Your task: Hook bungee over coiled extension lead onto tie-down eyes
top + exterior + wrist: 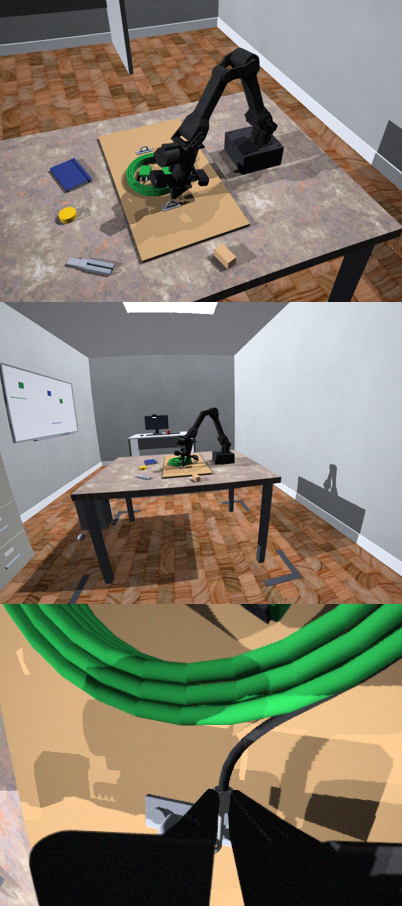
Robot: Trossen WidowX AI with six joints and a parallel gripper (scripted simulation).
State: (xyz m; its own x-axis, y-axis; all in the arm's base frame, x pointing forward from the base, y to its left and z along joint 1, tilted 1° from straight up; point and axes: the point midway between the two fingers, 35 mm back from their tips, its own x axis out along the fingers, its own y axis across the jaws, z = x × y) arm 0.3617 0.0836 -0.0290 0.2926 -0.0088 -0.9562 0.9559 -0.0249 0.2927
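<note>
Now: the tan board 130 mm to the right of my hand, 50 mm below it and 10 mm behind it. Also, from my hand: yellow disc: 330 mm ahead, 80 mm to the right, 50 mm below; grey tool: 310 mm ahead, 120 mm to the left, 50 mm below; wooden block: 260 mm to the left, 50 mm behind, 40 mm below.
</note>
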